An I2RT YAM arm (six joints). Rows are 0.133 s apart.
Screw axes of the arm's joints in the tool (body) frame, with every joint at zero. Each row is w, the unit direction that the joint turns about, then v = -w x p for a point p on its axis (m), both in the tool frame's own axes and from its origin. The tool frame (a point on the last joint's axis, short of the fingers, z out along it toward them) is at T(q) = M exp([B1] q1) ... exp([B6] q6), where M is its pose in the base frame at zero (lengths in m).
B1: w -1 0 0 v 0.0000 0.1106 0.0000
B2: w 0 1 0 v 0.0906 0.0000 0.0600
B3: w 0 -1 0 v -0.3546 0.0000 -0.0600
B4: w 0 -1 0 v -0.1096 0.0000 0.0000
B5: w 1 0 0 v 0.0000 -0.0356 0.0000
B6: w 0 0 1 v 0.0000 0.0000 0.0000
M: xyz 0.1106 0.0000 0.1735 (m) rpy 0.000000 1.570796 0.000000 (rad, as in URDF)
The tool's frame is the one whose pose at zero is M.
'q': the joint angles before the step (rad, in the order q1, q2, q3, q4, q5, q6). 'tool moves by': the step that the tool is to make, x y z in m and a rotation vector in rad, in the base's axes. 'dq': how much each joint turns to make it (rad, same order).
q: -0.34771, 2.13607, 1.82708, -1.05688, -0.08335, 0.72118
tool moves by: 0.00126, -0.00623, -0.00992, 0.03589, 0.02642, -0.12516
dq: -0.01259, 0.03013, 0.01027, -0.00761, -0.00267, 0.11559
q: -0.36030, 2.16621, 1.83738, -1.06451, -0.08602, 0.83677
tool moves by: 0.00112, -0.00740, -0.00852, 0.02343, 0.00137, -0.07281
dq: -0.01565, 0.02138, 0.00043, 0.01675, -0.01107, 0.06026
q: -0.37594, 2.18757, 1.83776, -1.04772, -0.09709, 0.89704
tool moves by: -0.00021, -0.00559, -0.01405, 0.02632, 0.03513, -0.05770
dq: -0.01222, 0.03282, -0.00035, -0.00459, -0.00420, 0.04691
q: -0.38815, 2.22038, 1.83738, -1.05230, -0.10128, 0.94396
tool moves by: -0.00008, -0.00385, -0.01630, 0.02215, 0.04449, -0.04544
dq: -0.00801, 0.03812, -0.00003, -0.00763, 0.00076, 0.03778
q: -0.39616, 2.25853, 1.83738, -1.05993, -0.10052, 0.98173
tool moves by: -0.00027, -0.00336, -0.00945, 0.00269, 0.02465, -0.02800
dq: -0.00648, 0.02212, 0.00000, 0.00038, 0.00878, 0.02099
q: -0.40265, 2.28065, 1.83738, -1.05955, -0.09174, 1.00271
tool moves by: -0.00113, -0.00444, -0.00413, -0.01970, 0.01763, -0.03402
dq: -0.00801, 0.00952, -0.00005, 0.00308, 0.02670, 0.02441
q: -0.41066, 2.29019, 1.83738, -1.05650, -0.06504, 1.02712
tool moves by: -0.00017, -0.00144, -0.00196, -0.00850, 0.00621, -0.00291
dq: -0.00228, 0.00459, 0.00003, 0.00227, 0.01029, 0.00001
